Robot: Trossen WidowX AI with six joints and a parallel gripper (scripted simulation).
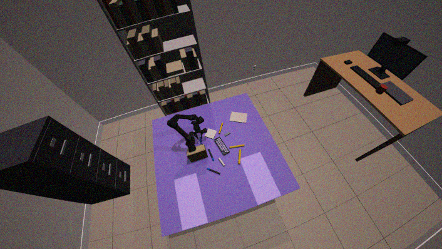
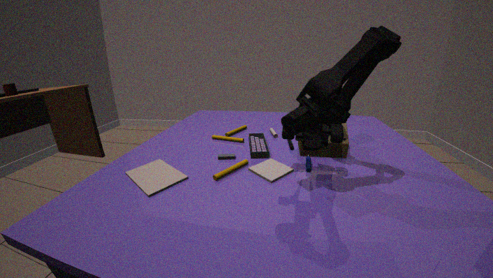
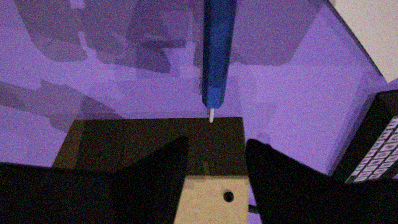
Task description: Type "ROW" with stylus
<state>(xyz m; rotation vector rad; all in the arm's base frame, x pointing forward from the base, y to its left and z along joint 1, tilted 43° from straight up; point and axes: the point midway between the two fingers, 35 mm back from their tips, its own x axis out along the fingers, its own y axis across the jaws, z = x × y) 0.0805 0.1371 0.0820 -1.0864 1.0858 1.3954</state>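
My gripper tip is now 60 mm above the blue hexagonal stylus and 20 mm to the left of it. Also, from my gripper tip: yellow stick: 250 mm ahead, 110 mm to the left, 60 mm below; then white stick: 280 mm to the right, 170 mm ahead, 60 mm below; then grey block: 300 mm ahead, 60 mm below, 20 mm to the left.
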